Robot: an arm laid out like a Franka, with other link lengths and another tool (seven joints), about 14 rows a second.
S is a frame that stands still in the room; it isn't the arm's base.
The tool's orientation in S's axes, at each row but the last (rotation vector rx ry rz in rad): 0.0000, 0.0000, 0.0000; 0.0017, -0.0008, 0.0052; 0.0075, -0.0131, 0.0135; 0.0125, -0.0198, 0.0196; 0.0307, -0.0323, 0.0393; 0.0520, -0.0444, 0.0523; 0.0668, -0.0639, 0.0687; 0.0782, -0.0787, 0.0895; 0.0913, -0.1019, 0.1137
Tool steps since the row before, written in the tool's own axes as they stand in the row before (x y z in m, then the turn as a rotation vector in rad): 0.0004, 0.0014, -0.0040, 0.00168, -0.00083, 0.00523; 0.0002, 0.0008, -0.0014, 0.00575, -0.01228, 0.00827; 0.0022, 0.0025, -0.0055, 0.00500, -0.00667, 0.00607; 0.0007, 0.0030, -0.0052, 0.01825, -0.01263, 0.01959; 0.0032, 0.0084, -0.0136, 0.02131, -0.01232, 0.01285; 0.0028, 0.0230, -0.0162, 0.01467, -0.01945, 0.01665; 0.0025, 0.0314, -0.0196, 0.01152, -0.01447, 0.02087; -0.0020, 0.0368, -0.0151, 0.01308, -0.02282, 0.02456; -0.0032, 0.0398, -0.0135, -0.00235, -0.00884, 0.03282
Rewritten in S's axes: 0.0004, 0.0014, -0.0040, 0.00168, -0.00083, 0.00523; 0.0002, 0.0008, -0.0014, 0.00581, -0.01226, 0.00825; 0.0022, 0.0026, -0.0055, 0.00501, -0.00665, 0.00609; 0.0007, 0.0031, -0.0051, 0.01811, -0.01252, 0.01979; 0.0033, 0.0089, -0.0132, 0.02137, -0.01188, 0.01317; 0.0023, 0.0239, -0.0149, 0.01496, -0.01953, 0.01629; 0.0015, 0.0328, -0.0173, 0.01121, -0.01508, 0.02061; -0.0042, 0.0376, -0.0124, 0.01325, -0.02353, 0.02378; -0.0066, 0.0403, -0.0103, -0.00444, -0.01217, 0.03151
